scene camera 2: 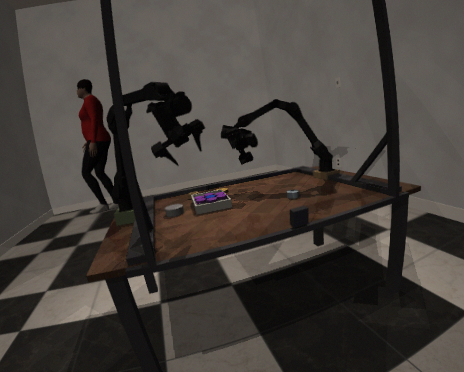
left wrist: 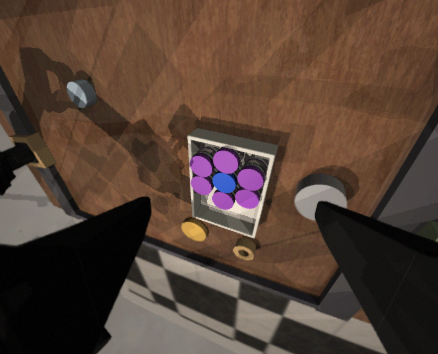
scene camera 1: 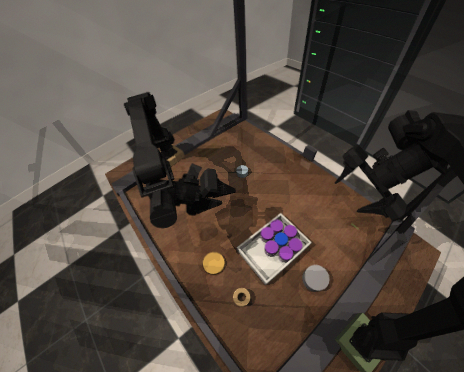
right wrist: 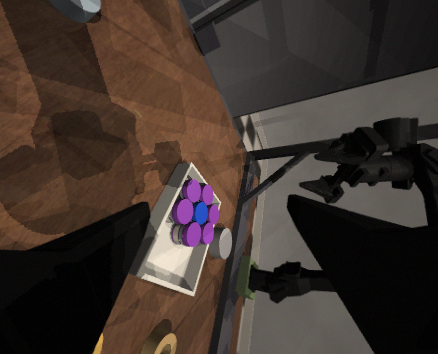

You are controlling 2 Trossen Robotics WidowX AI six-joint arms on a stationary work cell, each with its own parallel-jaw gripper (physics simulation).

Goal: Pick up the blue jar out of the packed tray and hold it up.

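Frame: origin at the left arm's base, x ahead, y left, z up, level; metres.
Where they show: left gripper, fingertip midpoint: [scene camera 2: 189, 158] [left wrist: 234, 207] [scene camera 1: 346, 196] [right wrist: 306, 172]; right gripper, fingertip midpoint: [scene camera 2: 238, 156] [scene camera 1: 228, 197] [right wrist: 219, 204]; left arm's base, origin of the base link: [scene camera 2: 127, 208] [scene camera 1: 366, 342] [right wrist: 252, 278]; right arm's base, origin of the base link: [scene camera 2: 326, 170] [left wrist: 27, 152] [scene camera 1: 168, 152].
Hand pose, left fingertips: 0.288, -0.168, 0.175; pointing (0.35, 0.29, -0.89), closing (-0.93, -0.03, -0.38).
Note:
Things, the pixels of their top centre, and the offset from my left fingertips, as dx, dy, dz.
- blue jar, middle of its top: [left wrist: 223, 183] [right wrist: 201, 213] [scene camera 1: 281, 238] [scene camera 2: 210, 196] +0.062, +0.142, -0.181
- pale tray, middle of its top: [left wrist: 224, 192] [right wrist: 192, 227] [scene camera 1: 274, 245] [scene camera 2: 209, 196] +0.062, +0.171, -0.190
- grey round block, middle of its top: [left wrist: 319, 204] [right wrist: 226, 243] [scene camera 1: 317, 277] [scene camera 2: 173, 206] -0.093, +0.137, -0.195
- yellow disc, middle of its top: [left wrist: 193, 231] [scene camera 1: 213, 262] +0.140, +0.357, -0.213
- tan ring, middle of its top: [left wrist: 243, 253] [scene camera 1: 241, 296] +0.003, +0.347, -0.200
- small pale-blue object, middle of its top: [left wrist: 76, 95] [scene camera 2: 292, 191] [scene camera 1: 242, 169] +0.388, +0.052, -0.201
The blue jar [scene camera 1: 281, 239] [scene camera 2: 210, 197] [left wrist: 224, 183] [right wrist: 200, 213] stands upright in the pale tray [scene camera 1: 256, 254] [scene camera 2: 212, 207] [left wrist: 234, 142] [right wrist: 167, 260], ringed closely by several purple-lidded jars [scene camera 1: 271, 247] [left wrist: 226, 161] [right wrist: 191, 234]. Its sides are hidden by them. My left gripper [scene camera 1: 348, 196] [scene camera 2: 189, 157] [left wrist: 234, 207] [right wrist: 306, 172] is wide open and empty, high above the table, with the tray showing between its fingers in the left wrist view. My right gripper [scene camera 1: 227, 196] [right wrist: 219, 204] is wide open and empty, above the table, left of the tray in scene camera 1.
A grey round block [scene camera 1: 316, 278] [scene camera 2: 174, 210] [left wrist: 320, 197] [right wrist: 221, 243] stands beside the tray. A yellow disc [scene camera 1: 213, 263] [left wrist: 195, 229] and a tan ring [scene camera 1: 235, 298] lie off its other side. A small pale-blue object [scene camera 1: 242, 171] [scene camera 2: 292, 194] [left wrist: 81, 93] stands farther off. Dark frame posts [scene camera 2: 391, 100] rise at the table's edges.

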